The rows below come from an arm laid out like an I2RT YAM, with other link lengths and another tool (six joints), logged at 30 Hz.
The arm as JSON. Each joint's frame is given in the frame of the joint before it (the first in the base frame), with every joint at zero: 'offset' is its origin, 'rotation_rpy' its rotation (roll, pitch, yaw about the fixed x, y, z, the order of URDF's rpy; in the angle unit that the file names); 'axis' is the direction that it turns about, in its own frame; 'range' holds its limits. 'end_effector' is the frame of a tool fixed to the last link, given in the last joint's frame.
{
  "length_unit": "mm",
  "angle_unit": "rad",
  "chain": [
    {
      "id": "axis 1",
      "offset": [
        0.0,
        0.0,
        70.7
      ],
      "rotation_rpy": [
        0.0,
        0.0,
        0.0
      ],
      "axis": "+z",
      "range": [
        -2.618,
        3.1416
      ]
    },
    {
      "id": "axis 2",
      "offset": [
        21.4,
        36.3,
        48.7
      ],
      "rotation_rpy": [
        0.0,
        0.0,
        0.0
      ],
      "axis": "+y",
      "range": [
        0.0,
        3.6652
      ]
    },
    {
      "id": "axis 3",
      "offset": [
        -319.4,
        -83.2,
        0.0
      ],
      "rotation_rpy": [
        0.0,
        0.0,
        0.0
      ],
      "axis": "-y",
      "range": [
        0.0,
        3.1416
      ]
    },
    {
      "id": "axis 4",
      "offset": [
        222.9,
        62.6,
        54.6
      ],
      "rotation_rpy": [
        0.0,
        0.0,
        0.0
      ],
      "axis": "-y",
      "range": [
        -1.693,
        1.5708
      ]
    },
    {
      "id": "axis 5",
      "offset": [
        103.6,
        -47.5,
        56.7
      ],
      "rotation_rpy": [
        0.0,
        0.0,
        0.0
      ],
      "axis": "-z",
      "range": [
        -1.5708,
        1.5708
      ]
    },
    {
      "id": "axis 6",
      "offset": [
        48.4,
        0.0,
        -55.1
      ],
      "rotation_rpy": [
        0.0,
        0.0,
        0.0
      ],
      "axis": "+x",
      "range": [
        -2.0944,
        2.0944
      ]
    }
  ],
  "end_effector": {
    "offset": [
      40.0,
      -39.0,
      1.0
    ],
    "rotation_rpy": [
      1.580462,
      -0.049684,
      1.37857
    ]
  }
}
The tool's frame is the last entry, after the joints.
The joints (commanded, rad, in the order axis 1, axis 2, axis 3, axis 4, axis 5, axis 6), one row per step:
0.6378, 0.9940, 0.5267, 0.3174, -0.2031, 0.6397
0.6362, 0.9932, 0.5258, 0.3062, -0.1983, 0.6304
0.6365, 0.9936, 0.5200, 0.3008, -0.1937, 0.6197
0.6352, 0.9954, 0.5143, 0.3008, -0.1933, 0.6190
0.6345, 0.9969, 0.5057, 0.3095, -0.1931, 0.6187
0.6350, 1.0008, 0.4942, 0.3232, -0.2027, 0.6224
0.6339, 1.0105, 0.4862, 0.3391, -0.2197, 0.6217
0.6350, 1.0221, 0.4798, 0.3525, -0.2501, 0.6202
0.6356, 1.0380, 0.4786, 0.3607, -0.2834, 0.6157
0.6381, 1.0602, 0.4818, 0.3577, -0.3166, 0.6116
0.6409, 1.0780, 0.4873, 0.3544, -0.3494, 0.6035
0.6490, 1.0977, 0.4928, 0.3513, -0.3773, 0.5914
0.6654, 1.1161, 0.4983, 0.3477, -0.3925, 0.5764
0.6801, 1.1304, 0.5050, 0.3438, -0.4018, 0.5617
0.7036, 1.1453, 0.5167, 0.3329, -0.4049, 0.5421
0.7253, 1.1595, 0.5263, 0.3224, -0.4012, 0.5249
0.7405, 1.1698, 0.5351, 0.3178, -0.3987, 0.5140
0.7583, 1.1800, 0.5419, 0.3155, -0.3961, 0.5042
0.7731, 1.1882, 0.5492, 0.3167, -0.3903, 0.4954
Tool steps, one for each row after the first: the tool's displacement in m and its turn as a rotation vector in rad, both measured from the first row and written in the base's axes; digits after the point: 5 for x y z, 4 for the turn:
-0.00004, -0.00136, -0.00202, -0.0135, 0.0018, -0.0049
-0.00033, -0.00229, -0.00520, -0.0280, 0.0028, -0.0074
-0.00041, -0.00284, -0.00797, -0.0330, 0.0083, -0.0089
-0.00050, -0.00317, -0.01021, -0.0341, 0.0092, -0.0098
-0.00102, -0.00218, -0.01341, -0.0313, 0.0142, -0.0004
-0.00050, -0.00020, -0.01602, -0.0305, 0.0167, 0.0154
-0.00066, 0.00353, -0.01892, -0.0298, 0.0221, 0.0467
-0.00016, 0.00786, -0.02164, -0.0328, 0.0292, 0.0809
0.00062, 0.01304, -0.02630, -0.0425, 0.0476, 0.1169
0.00106, 0.01797, -0.02893, -0.0505, 0.0576, 0.1534
0.00123, 0.02388, -0.03193, -0.0622, 0.0654, 0.1912
0.00069, 0.03068, -0.03468, -0.0772, 0.0685, 0.2255
0.00029, 0.03643, -0.03600, -0.0902, 0.0668, 0.2523
-0.00087, 0.04408, -0.03670, -0.1086, 0.0620, 0.2831
-0.00188, 0.05062, -0.03809, -0.1276, 0.0591, 0.3052
-0.00228, 0.05563, -0.03790, -0.1378, 0.0540, 0.3205
-0.00338, 0.06117, -0.03811, -0.1472, 0.0491, 0.3381
-0.00379, 0.06589, -0.03699, -0.1534, 0.0398, 0.3492

